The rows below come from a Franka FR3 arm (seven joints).
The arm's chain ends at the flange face. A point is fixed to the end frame.
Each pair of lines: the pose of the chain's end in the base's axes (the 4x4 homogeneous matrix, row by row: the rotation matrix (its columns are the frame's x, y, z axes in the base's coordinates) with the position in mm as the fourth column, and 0 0 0 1 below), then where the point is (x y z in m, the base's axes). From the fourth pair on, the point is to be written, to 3 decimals.
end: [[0.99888 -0.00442 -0.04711 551.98], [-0.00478 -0.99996 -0.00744 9.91], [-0.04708 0.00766 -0.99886 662.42], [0 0 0 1]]
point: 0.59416 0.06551 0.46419
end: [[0.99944 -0.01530 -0.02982 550.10], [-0.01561 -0.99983 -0.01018 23.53], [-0.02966 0.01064 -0.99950 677.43], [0 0 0 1]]
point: 0.59632 0.07803 0.47980
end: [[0.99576 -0.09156 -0.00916 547.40], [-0.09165 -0.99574 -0.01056 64.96], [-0.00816 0.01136 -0.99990 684.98], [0 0 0 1]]
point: 0.60184 0.11526 0.48833
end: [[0.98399 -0.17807 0.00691 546.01], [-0.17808 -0.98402 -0.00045 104.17], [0.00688 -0.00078 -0.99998 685.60], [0 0 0 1]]
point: 0.608 0.151 0.490
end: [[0.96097 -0.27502 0.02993 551.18], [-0.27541 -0.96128 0.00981 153.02], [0.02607 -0.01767 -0.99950 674.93], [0 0 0 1]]
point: 0.622 0.196 0.482
